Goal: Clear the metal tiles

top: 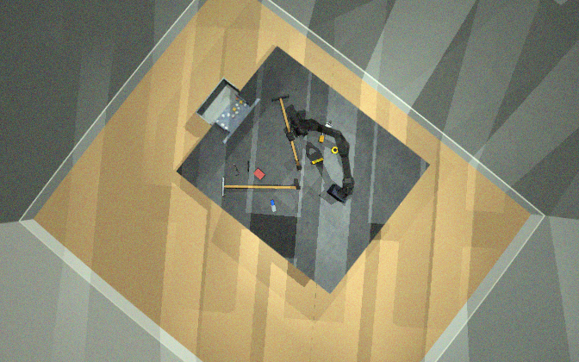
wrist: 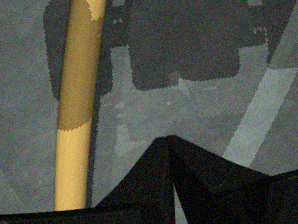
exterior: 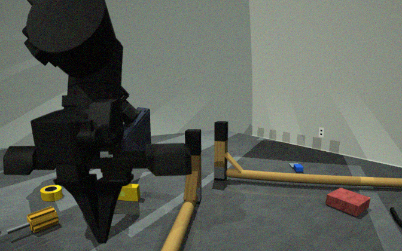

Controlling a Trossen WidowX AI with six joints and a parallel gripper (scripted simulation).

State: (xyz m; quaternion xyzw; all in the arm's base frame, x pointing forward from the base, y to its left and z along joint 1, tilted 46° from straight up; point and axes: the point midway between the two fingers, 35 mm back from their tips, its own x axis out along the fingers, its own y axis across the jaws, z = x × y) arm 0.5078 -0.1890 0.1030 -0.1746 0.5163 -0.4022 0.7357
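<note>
Now: gripper tip 50 mm short of the scraper and 30 mm to the right of it. Also, from my gripper tip: yellow-handled screwdriver 170 mm behind, 90 mm to the right, 50 mm below; yellow tape ring 310 mm behind, 70 mm to the right, 60 mm below; yellow level 240 mm behind, 80 mm to the left, 40 mm below.
</note>
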